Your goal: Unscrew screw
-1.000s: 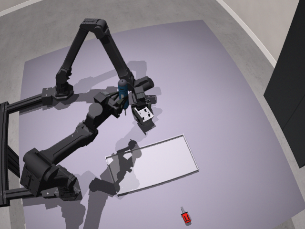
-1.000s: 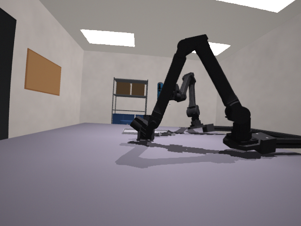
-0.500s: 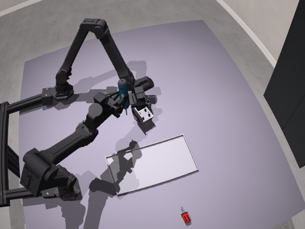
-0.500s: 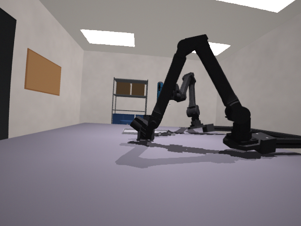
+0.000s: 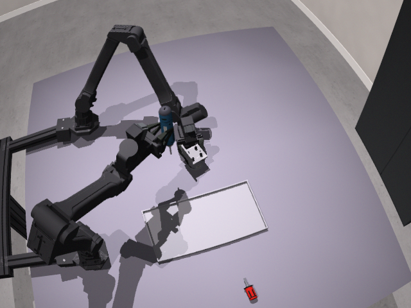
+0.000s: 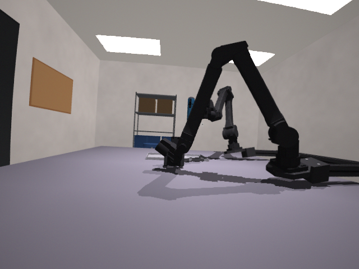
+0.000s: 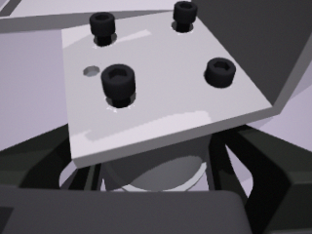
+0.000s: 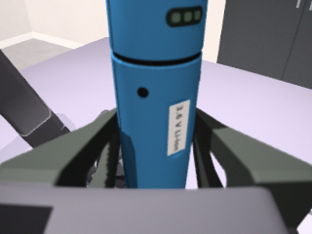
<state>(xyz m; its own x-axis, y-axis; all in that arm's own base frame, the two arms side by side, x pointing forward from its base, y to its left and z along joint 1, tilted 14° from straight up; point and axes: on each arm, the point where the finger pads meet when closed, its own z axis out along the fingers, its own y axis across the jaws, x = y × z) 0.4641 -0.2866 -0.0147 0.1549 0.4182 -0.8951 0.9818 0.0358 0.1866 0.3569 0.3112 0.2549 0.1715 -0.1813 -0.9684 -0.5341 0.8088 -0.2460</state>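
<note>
Now: left hand 10 mm below the joint module body. From my left hand the other things lie so: white tray (20 mm behind, 260 mm to the right, 20 mm below); white bracket (50 mm above); red hand screwdriver (80 mm ahead, 570 mm to the right, 10 mm below).
</note>
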